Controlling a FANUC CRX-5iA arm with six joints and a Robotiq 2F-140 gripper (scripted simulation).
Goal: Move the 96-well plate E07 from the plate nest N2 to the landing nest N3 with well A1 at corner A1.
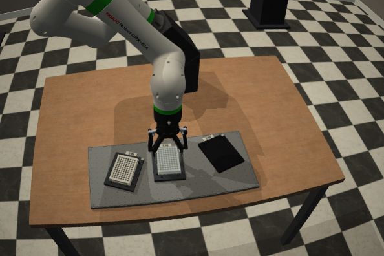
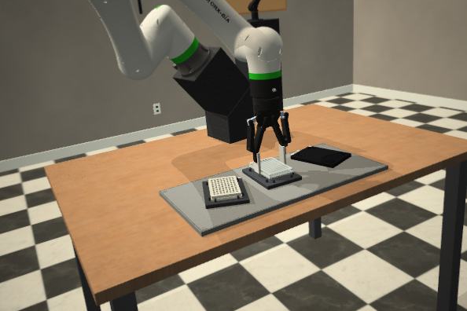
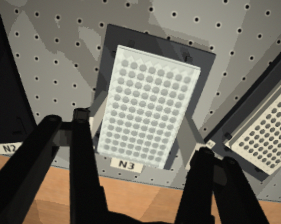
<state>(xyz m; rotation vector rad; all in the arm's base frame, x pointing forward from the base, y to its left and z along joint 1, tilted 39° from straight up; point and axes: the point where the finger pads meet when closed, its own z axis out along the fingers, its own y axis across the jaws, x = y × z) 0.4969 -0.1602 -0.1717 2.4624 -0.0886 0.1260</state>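
Right now the landing nest N3 is 5 cm below my hand. Round my hand: N3 label (10 cm behind, 5 cm below, 1 cm to the left); plate nest N2 (22 cm to the left, 5 cm below, 1 cm behind); plate (2 cm below).
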